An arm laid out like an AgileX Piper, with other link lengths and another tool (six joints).
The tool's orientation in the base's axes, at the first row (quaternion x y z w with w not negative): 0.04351, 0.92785, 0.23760, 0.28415
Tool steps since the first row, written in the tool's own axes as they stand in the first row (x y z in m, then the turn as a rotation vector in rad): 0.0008, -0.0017, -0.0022, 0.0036, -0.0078, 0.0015; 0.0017, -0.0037, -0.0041, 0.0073, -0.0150, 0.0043; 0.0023, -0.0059, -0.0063, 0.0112, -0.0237, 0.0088; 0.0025, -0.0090, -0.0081, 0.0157, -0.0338, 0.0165; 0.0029, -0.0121, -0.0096, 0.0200, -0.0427, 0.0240; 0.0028, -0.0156, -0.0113, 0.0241, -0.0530, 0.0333; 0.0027, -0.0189, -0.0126, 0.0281, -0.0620, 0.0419; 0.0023, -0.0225, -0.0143, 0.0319, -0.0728, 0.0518; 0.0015, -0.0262, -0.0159, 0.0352, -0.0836, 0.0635; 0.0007, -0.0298, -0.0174, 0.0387, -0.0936, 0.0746; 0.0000, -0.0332, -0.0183, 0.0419, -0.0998, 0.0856
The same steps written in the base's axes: -0.0018, -0.0022, 0.0004, -0.0018, -0.0055, -0.0065; -0.0035, -0.0046, 0.0004, -0.0029, -0.0099, -0.0138; -0.0051, -0.0073, 0.0007, -0.0032, -0.0149, -0.0231; -0.0060, -0.0108, 0.0004, -0.0022, -0.0196, -0.0357; -0.0070, -0.0141, -0.0001, -0.0012, -0.0234, -0.0474; -0.0077, -0.0179, -0.0005, 0.0010, -0.0278, -0.0611; -0.0081, -0.0214, -0.0010, 0.0029, -0.0313, -0.0735; -0.0085, -0.0253, -0.0013, 0.0057, -0.0359, -0.0876; -0.0085, -0.0294, -0.0014, 0.0100, -0.0398, -0.1028; -0.0085, -0.0334, -0.0016, 0.0137, -0.0433, -0.1173; -0.0082, -0.0369, -0.0022, 0.0173, -0.0435, -0.1298
